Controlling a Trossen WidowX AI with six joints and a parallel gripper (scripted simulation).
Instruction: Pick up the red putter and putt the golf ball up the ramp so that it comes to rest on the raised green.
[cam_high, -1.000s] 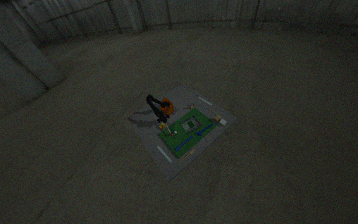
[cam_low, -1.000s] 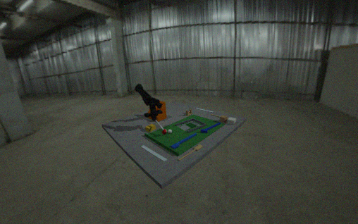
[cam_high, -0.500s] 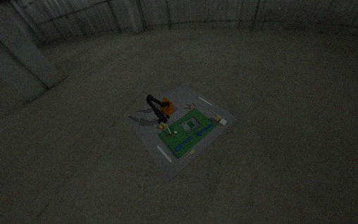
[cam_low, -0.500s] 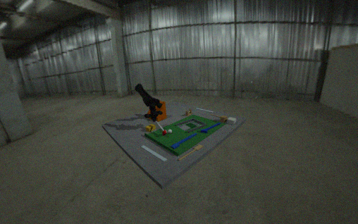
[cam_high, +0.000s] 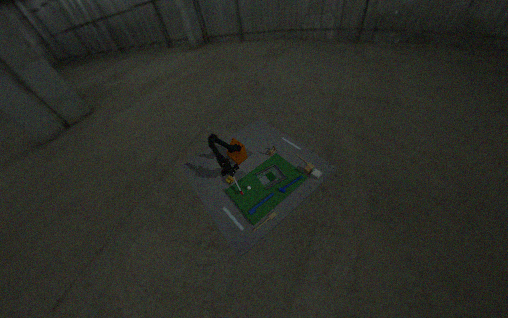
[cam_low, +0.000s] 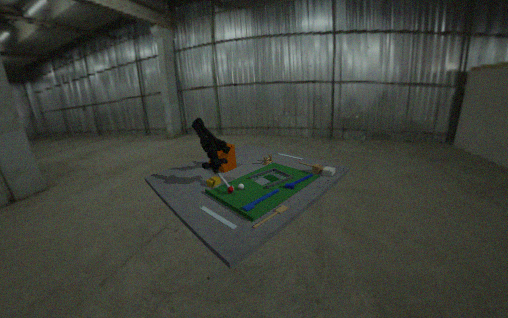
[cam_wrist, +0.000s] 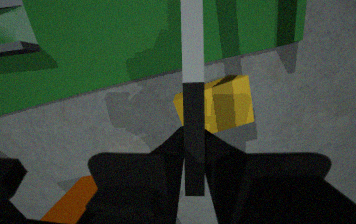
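My gripper tip is 5 cm above the yellow block, 3 cm to the left of it and 1 cm short of it. Round my gripper tip: green mat: 30 cm ahead, 23 cm to the left, 7 cm below; then white golf ball: 22 cm ahead, 6 cm to the left, 5 cm below.
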